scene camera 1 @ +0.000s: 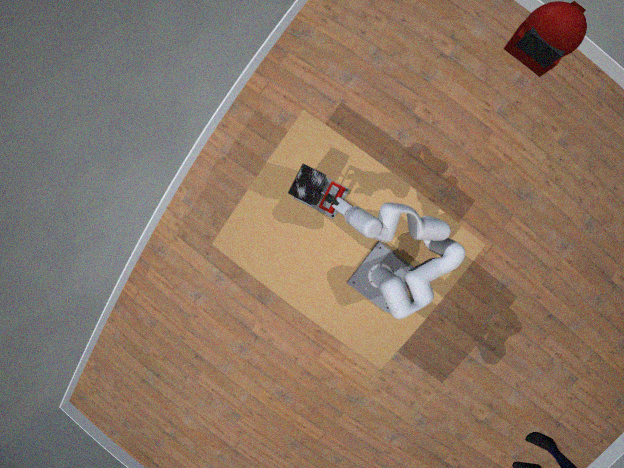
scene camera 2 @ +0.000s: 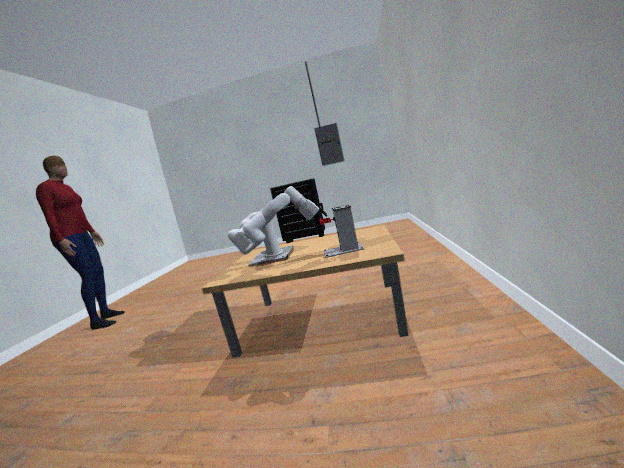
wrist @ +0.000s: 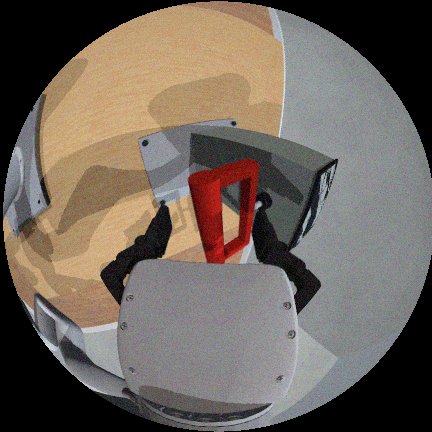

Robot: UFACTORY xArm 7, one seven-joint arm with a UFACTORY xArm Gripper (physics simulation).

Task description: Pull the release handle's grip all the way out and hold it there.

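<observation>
The release handle is a red rectangular frame point(scene camera 1: 339, 185) point(scene camera 2: 325, 220) with a thick round grip bar point(wrist: 204, 195). It is joined by a short pale rod to a black collar on a grey upright housing point(scene camera 1: 306, 183) point(scene camera 2: 345, 229) point(wrist: 225, 143). Little of the rod shows between frame and collar. My gripper point(scene camera 1: 331, 199) point(scene camera 2: 322, 213) point(wrist: 211, 218) is open at the handle. In the wrist view the grip bar lies between the two black fingers, apart from both; the right fingertip is beside the frame's rear bar. The grip's lower end is hidden behind the gripper body.
The housing's base plate point(wrist: 167, 155) is fixed to the wooden table point(scene camera 1: 272, 246) point(scene camera 2: 302, 273) point(wrist: 200, 55). The arm's own base plate point(scene camera 1: 370, 279) point(scene camera 2: 272, 256) is also on it. A black cabinet point(scene camera 2: 282, 191) stands behind, a grey box point(scene camera 2: 329, 144) is above, and a person point(scene camera 2: 65, 211) stands left.
</observation>
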